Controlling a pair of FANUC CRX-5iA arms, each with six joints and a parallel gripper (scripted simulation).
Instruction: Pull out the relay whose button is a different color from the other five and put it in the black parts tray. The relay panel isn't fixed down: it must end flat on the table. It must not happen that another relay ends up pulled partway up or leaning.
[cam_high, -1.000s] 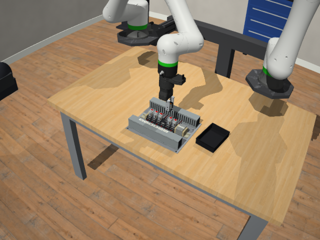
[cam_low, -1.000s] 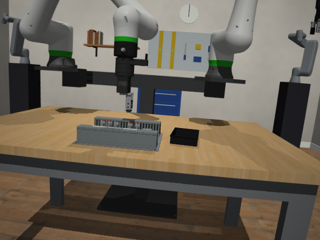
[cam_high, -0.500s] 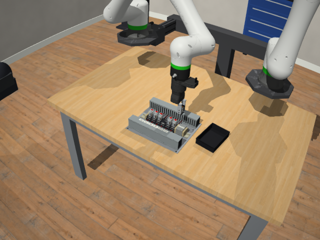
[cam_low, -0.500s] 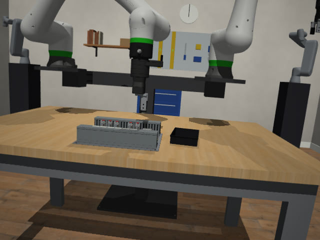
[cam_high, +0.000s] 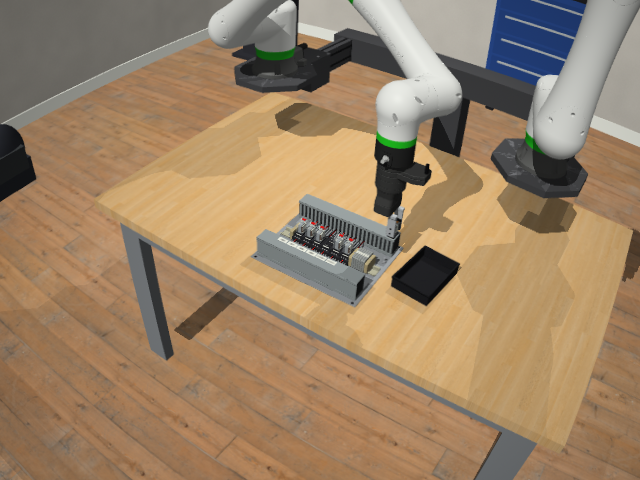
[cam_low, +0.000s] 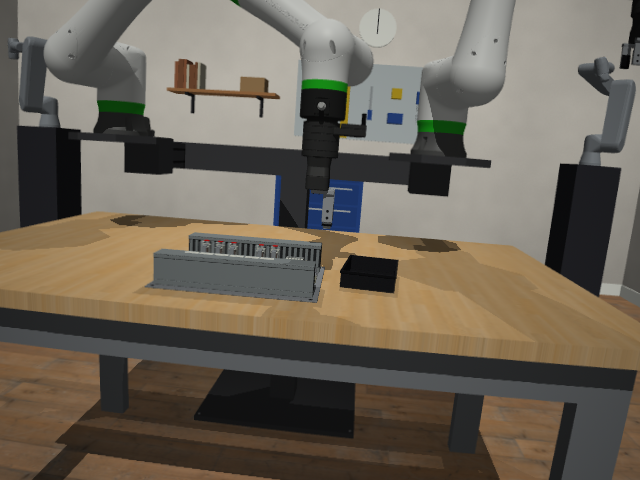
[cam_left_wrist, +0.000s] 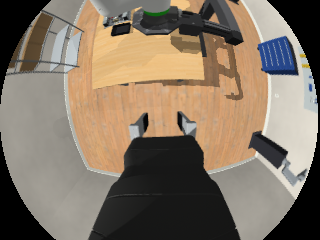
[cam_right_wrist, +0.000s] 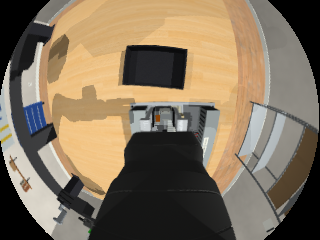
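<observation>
My right hand is 2 cm past the black parts tray, 10 cm to the right of it and 13 cm above it. Also, from my right hand: grey relay panel 4 cm ahead, 16 cm to the right, 11 cm below.
</observation>
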